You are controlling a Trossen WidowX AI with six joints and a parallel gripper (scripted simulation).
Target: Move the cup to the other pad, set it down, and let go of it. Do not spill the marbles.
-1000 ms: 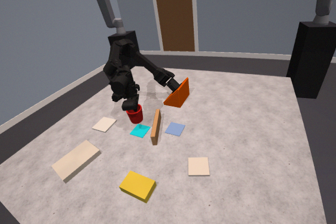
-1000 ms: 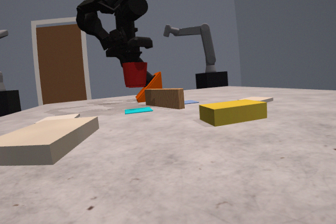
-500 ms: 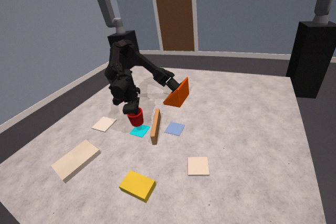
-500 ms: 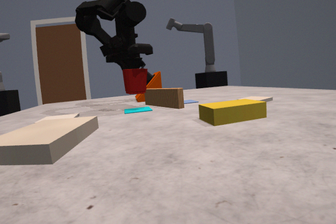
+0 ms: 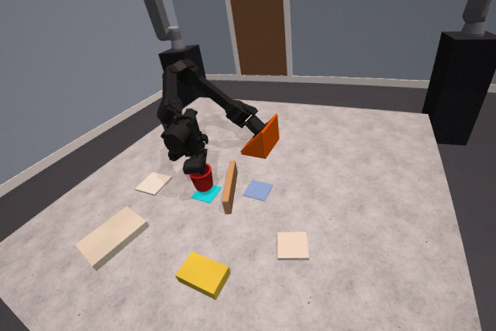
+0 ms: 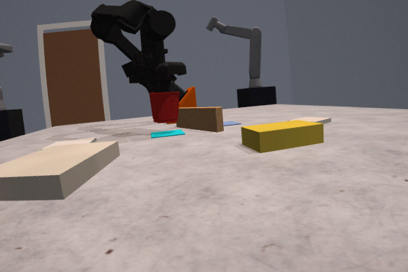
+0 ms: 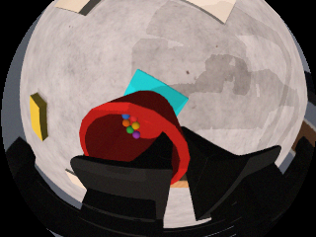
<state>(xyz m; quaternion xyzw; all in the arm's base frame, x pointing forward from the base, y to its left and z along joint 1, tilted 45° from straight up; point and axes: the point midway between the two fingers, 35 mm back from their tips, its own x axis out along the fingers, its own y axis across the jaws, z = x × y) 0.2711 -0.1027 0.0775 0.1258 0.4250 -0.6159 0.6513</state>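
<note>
The cyan pad is 70 mm below my gripper tip, 30 mm ahead of it and 10 mm to the left of it. From my gripper tip the other things lie so: pale blue pad (180 mm to the left, 70 mm below, 20 mm behind); wooden board (100 mm to the left, 50 mm below); red cup (30 mm ahead, 10 mm to the left).
</note>
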